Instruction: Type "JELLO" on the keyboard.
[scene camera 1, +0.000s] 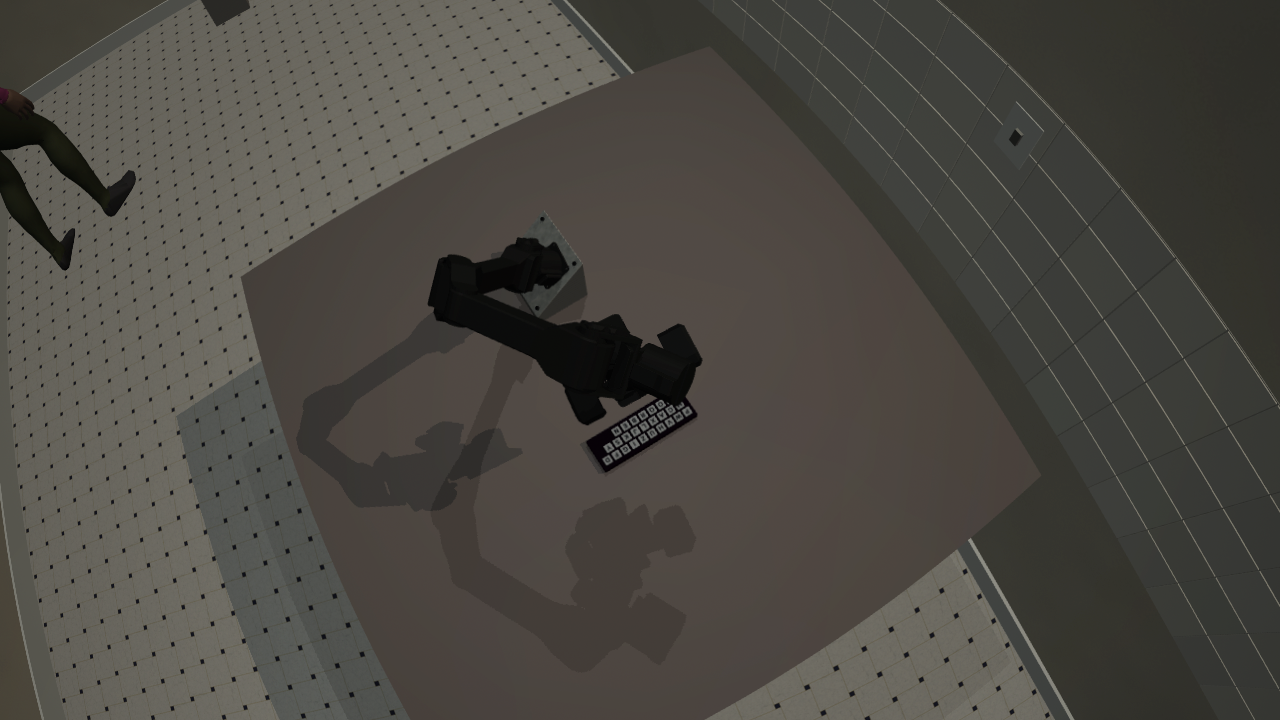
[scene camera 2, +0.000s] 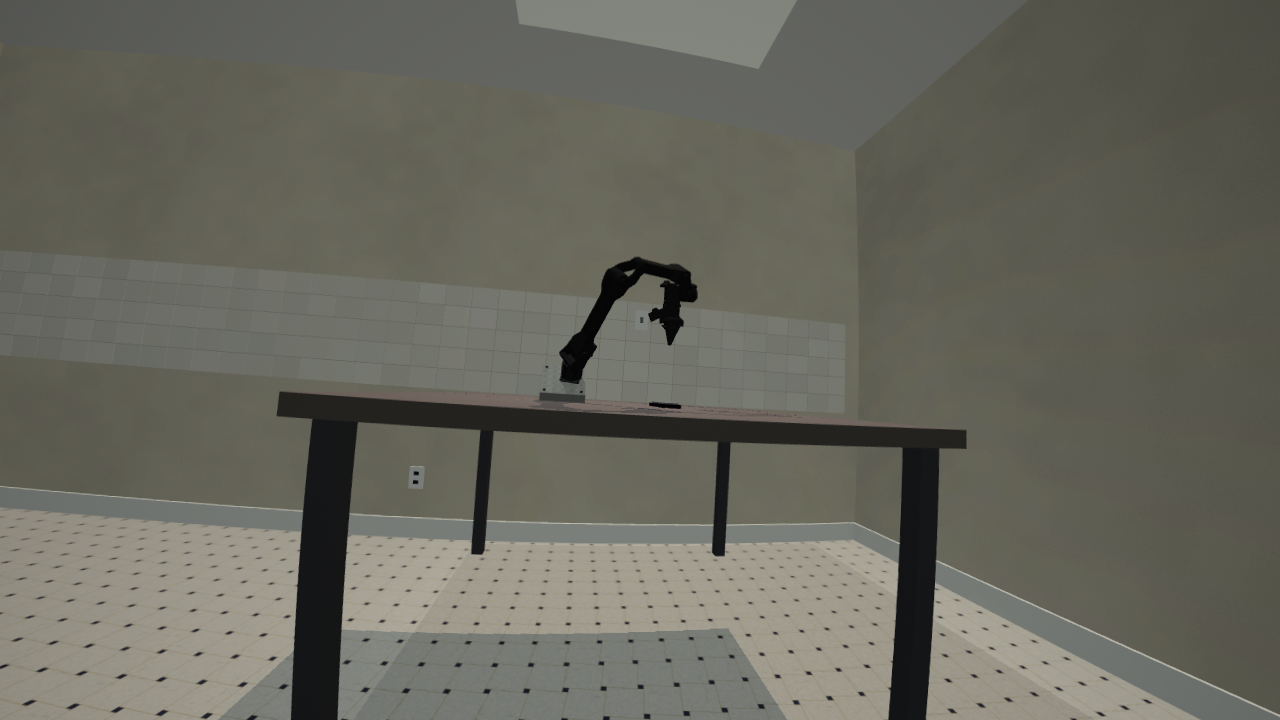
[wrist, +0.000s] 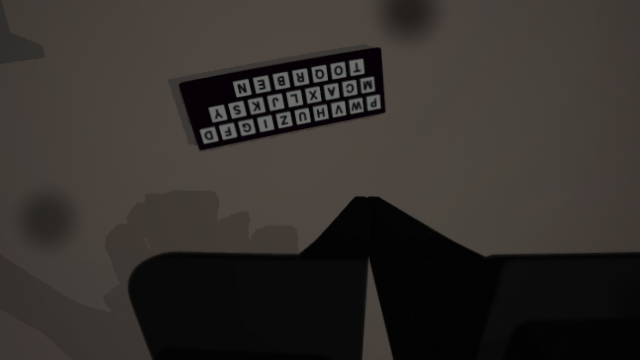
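Seen in the pictures: gripper, between the fingertips: (scene camera 2: 669, 345) (wrist: 365, 208); arm's base, origin of its link: (scene camera 1: 551, 265) (scene camera 2: 570, 376).
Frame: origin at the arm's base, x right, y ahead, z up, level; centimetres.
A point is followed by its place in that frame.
The black keyboard (scene camera 1: 640, 435) @(z -7.2, x -0.5, y 33.8 cm) (scene camera 2: 665, 405) @(z -7.6, x 8.3, y 31.5 cm) (wrist: 282, 100) @(z -6.7, x -0.7, y 32.8 cm) lies flat on the table, with white letter keys. It appears upside down in the wrist view. There the J key (wrist: 275, 102) @(z -6.7, x 0.0, y 32.9 cm) and L key (wrist: 294, 98) @(z -6.7, x -1.8, y 32.7 cm) are side by side in the middle row; the E key (wrist: 261, 84) @(z -6.7, x 1.1, y 31.2 cm) and O key (wrist: 338, 70) @(z -6.7, x -6.2, y 30.6 cm) are in the row farthest from the fingers. My gripper (scene camera 2: 670, 343) @(z 13.5, x -1.9, y 33.6 cm) (wrist: 365, 208) @(z 13.5, x -1.9, y 33.6 cm) is shut and empty, pointing down well above the table, apart from the keyboard. In scene camera 1 the arm hides the fingertips and part of the keyboard's upper right end.
The table (scene camera 1: 805, 358) @(z -8.5, x -34.6, y 35.1 cm) (scene camera 2: 626, 429) @(z -11.0, x 64.4, y 14.5 cm) (wrist: 500, 150) @(z -8.4, x -27.3, y 41.7 cm) carries the arm's metal base plate (scene camera 1: 543, 231) @(z 1.8, x -1.5, y -6.5 cm) (scene camera 2: 562, 395) @(z -6.4, x 6.9, y -1.7 cm). Arm shadows fall on the table. A person's legs (scene camera 1: 76, 162) show on the floor at the far left, away from the table. A tiled wall (scene camera 1: 1118, 295) stands beyond the right edge.
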